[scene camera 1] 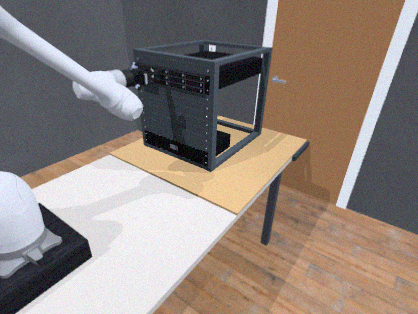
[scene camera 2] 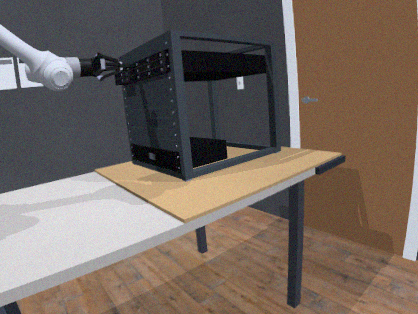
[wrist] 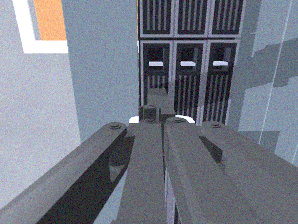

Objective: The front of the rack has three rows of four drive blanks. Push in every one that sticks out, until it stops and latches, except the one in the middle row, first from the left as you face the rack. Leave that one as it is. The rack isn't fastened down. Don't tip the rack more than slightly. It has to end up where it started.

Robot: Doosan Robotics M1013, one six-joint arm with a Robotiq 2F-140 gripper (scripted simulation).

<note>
I see my gripper and a dark open-frame rack.
</note>
